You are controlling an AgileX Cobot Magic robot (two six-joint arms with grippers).
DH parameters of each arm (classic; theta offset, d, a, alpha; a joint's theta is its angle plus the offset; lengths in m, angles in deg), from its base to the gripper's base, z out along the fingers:
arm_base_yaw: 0 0.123 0 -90
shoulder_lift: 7.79 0 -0.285 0
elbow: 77.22 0 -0.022 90
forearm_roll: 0 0.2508 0 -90
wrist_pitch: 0 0 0.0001 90
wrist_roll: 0 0.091 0 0
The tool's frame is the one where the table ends.
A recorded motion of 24 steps. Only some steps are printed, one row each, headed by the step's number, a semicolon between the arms.
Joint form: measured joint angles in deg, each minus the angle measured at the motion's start. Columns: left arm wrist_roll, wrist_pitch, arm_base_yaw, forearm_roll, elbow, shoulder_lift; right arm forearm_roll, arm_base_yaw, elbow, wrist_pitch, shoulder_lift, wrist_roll.
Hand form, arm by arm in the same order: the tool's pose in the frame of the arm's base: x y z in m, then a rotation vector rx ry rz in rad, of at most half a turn. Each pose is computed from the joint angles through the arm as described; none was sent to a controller.
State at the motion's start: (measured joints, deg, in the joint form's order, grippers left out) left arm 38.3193 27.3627 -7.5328 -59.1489 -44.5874 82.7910; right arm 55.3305 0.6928 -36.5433 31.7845 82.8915 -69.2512
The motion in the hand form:
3: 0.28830 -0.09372 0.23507 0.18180 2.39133 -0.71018; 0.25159 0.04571 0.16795 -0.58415 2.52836 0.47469
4: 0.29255 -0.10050 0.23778 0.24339 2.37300 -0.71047; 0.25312 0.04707 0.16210 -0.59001 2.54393 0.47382
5: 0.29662 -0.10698 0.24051 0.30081 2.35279 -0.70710; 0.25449 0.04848 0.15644 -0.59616 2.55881 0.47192
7: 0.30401 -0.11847 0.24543 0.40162 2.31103 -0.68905; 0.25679 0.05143 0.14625 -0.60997 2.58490 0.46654
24: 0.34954 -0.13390 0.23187 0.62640 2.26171 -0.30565; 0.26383 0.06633 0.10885 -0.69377 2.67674 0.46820
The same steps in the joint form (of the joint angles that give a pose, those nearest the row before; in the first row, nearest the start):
3: 7.43 1.60 -3.14 -2.08 -4.85 3.20; 0.87 1.02 -0.05 -1.54 4.56 -1.45
4: 9.49 1.84 -4.16 -2.46 -6.35 4.12; 1.11 1.45 -0.07 -2.14 5.92 -1.82
5: 11.38 1.92 -5.14 -2.70 -7.80 4.98; 1.33 1.89 -0.10 -2.77 7.22 -2.16
7: 14.66 1.60 -6.90 -2.76 -10.46 6.50; 1.66 2.80 -0.20 -3.95 9.57 -2.71
24: 3.75 -8.84 -10.85 23.74 -19.93 15.69; 2.58 6.51 -1.58 -6.72 18.65 -4.62

